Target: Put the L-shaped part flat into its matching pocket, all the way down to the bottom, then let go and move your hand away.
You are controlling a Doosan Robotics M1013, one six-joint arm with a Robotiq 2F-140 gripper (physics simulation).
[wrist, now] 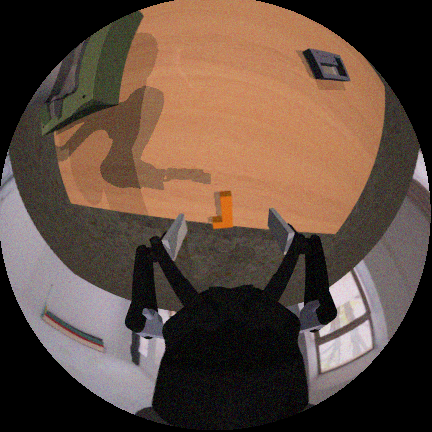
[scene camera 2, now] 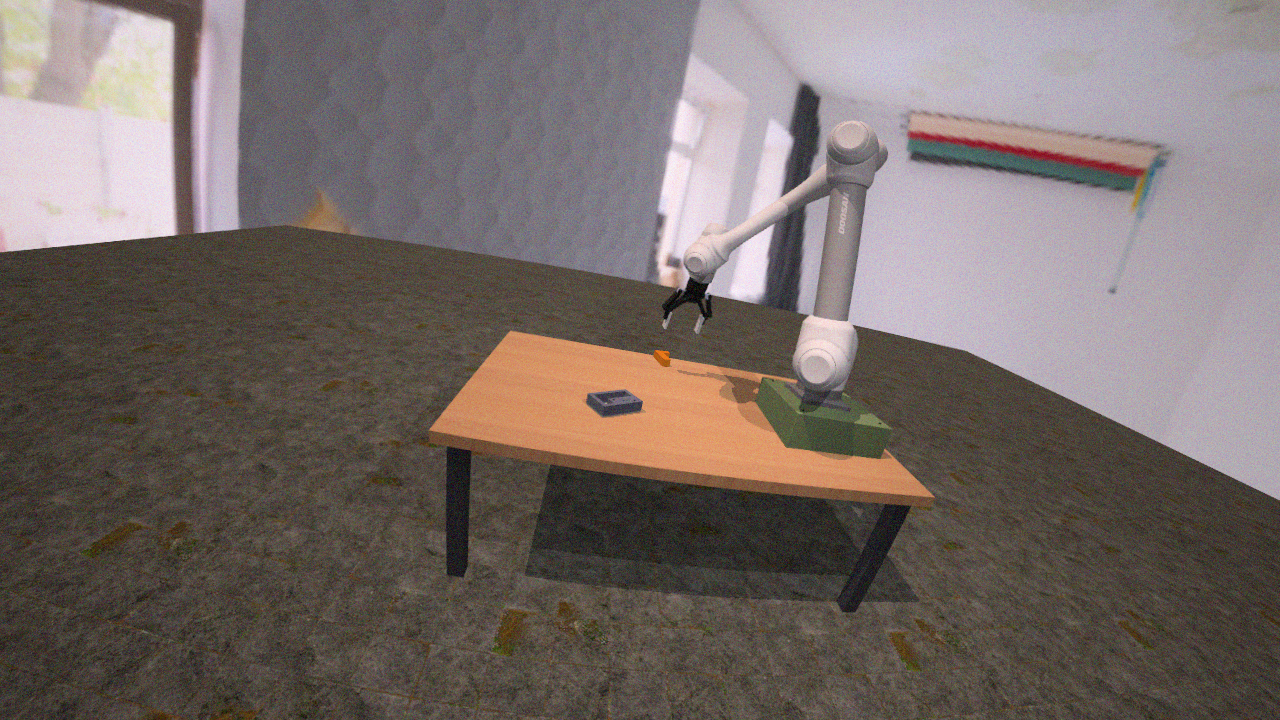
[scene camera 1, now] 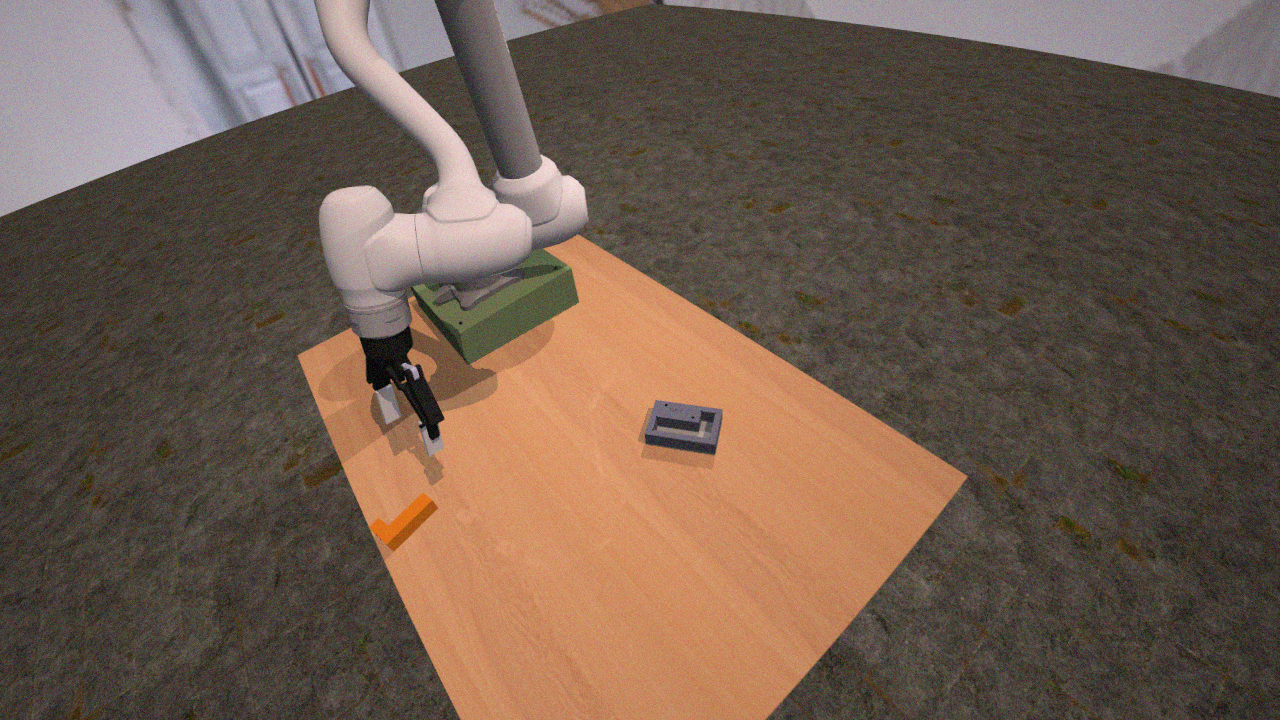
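Where they show: gripper, between the fingertips: (wrist: 226,219) (scene camera 2: 680,329) (scene camera 1: 413,434); arm's base, origin of its link: (scene camera 2: 816,398) (scene camera 1: 481,281).
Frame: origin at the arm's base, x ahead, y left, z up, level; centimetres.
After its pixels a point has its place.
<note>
The orange L-shaped part (scene camera 1: 407,521) {z -7.4, x 48.7, y -43.5 cm} (scene camera 2: 662,358) {z -7.7, x 48.0, y -39.8 cm} (wrist: 226,210) {z -7.3, x 47.5, y -42.6 cm} lies on the table close to its edge. The blue-grey block with the pocket (scene camera 1: 682,440) {z -6.9, x 70.5, y 5.8 cm} (scene camera 2: 614,408) {z -7.8, x 67.6, y 14.8 cm} (wrist: 322,60) stands on the table, well apart from the part; its pocket faces up and shows no orange part in it. My gripper (scene camera 1: 409,429) {z 6.7, x 44.6, y -34.0 cm} (scene camera 2: 682,327) {z 6.7, x 44.6, y -34.0 cm} (wrist: 226,219) {z 6.7, x 44.6, y -34.0 cm} is open, with its two pale fingertips wide apart and nothing between them. It hangs above the table, higher than the orange part; in the wrist view the part shows between and beyond the fingertips.
The wooden table (scene camera 1: 572,555) {z -10.3, x 73.4, y -23.2 cm} (scene camera 2: 537,376) {z -10.3, x 92.7, y -5.9 cm} (wrist: 240,125) {z -10.3, x 46.8, y -20.5 cm} bears everything. The green base block (scene camera 1: 514,322) {z -5.6, x 15.2, y -0.1 cm} (scene camera 2: 823,436) {z -5.1, x 4.4, y 19.3 cm} (wrist: 107,60) stands under the arm at one end of it. The arm's shadow falls on the table near that block.
</note>
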